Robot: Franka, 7 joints.
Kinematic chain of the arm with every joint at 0, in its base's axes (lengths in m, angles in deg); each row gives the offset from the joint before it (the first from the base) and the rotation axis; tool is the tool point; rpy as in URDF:
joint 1: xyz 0 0 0.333 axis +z
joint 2: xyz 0 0 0 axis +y
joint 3: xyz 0 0 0.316 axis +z
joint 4: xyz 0.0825 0 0 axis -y
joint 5: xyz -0.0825 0 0.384 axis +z
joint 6: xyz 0 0 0 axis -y
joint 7: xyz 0.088 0 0 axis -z
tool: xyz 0 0 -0.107 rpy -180 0 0
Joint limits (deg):
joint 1: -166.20..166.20
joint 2: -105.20..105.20
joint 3: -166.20..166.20
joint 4: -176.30..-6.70
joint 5: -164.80..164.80
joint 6: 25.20..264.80
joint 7: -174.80..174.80
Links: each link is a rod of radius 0.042 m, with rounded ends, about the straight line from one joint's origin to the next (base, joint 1, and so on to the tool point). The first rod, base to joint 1, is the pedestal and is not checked.
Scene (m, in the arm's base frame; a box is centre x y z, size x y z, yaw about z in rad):
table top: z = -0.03
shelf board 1: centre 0.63 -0.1 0.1 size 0.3 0.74 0.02 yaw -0
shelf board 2: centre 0.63 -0.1 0.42 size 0.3 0.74 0.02 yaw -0
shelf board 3: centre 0.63 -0.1 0.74 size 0.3 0.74 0.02 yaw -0
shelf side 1: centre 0.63 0.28 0.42 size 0.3 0.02 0.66 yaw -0
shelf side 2: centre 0.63 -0.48 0.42 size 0.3 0.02 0.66 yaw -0
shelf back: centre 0.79 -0.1 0.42 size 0.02 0.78 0.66 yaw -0
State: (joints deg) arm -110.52 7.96 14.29 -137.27 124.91 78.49 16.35
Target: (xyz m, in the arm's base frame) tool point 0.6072 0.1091 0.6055
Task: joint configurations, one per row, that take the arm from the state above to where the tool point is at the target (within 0.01 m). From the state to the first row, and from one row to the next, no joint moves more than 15 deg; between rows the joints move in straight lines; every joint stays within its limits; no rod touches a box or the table.
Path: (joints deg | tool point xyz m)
1: -96.36 -1.24 17.02 -138.24 123.13 74.52 16.35 | 0.1948 -0.4588 0.4311
2: -82.20 -10.45 19.75 -139.22 121.35 70.54 16.35 | 0.3166 -0.3499 0.4939
3: -68.04 -19.65 22.48 -140.19 119.56 66.57 16.35 | 0.3901 -0.2042 0.5446
4: -53.88 -28.86 25.21 -141.16 117.78 62.60 16.35 | 0.4058 -0.0435 0.5821
5: -39.72 -38.06 27.94 -142.13 116.00 58.62 16.35 | 0.3637 0.1091 0.6055
6: -42.37 -25.28 35.60 -132.93 119.43 66.93 16.35 | 0.4366 0.1175 0.5984
7: -45.02 -12.51 43.25 -123.73 122.86 75.23 16.35 | 0.5014 0.1246 0.5929
8: -47.67 0.27 50.91 -114.53 126.29 83.54 16.35 | 0.5579 0.1244 0.5946
9: -50.32 13.05 58.56 -105.33 129.72 91.84 16.35 | 0.6072 0.1090 0.6055

